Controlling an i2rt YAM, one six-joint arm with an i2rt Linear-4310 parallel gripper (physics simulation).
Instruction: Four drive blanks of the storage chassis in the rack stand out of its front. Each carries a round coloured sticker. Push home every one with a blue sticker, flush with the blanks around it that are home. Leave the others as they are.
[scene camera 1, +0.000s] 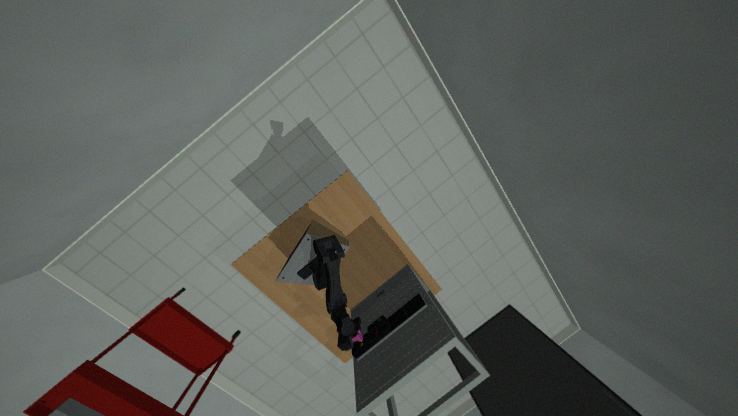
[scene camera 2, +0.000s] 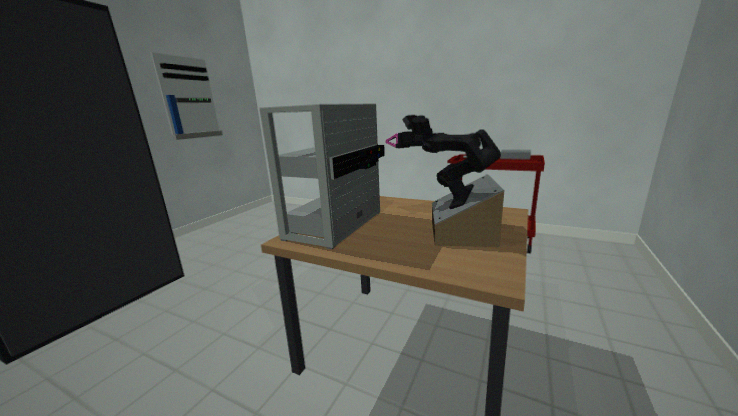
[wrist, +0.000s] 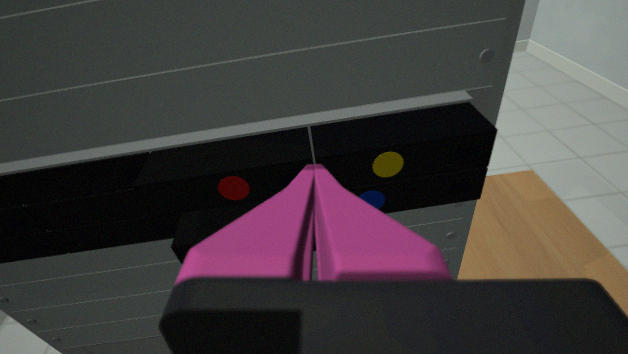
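Observation:
The black drive chassis (scene camera 2: 351, 161) (wrist: 75, 200) sits across the front of the grey rack (scene camera 2: 324, 196) (wrist: 200, 90). In the wrist view, a blank with a yellow sticker (wrist: 388, 164) stands out at the right end. Directly below it, a blank with a blue sticker (wrist: 373, 201) also stands out; the fingers partly cover its sticker. A blank with a red sticker (wrist: 234, 188) stands out to the left. Below it another dark blank (wrist: 192, 227) stands out, its sticker hidden by the fingers. A green sticker (scene camera 1: 380, 319) shows faintly from above. My gripper (scene camera 1: 356, 336) (scene camera 2: 387, 140) (wrist: 314, 177) is shut and empty, in front of the chassis.
The rack stands on the wooden table (scene camera 1: 289, 310) (scene camera 2: 465, 284) opposite the arm's wedge-shaped base (scene camera 2: 467, 227). A red cart (scene camera 1: 180, 335) (scene camera 2: 537, 164) stands beyond the table. A large black panel (scene camera 1: 547, 361) (scene camera 2: 77, 180) stands behind the rack's side.

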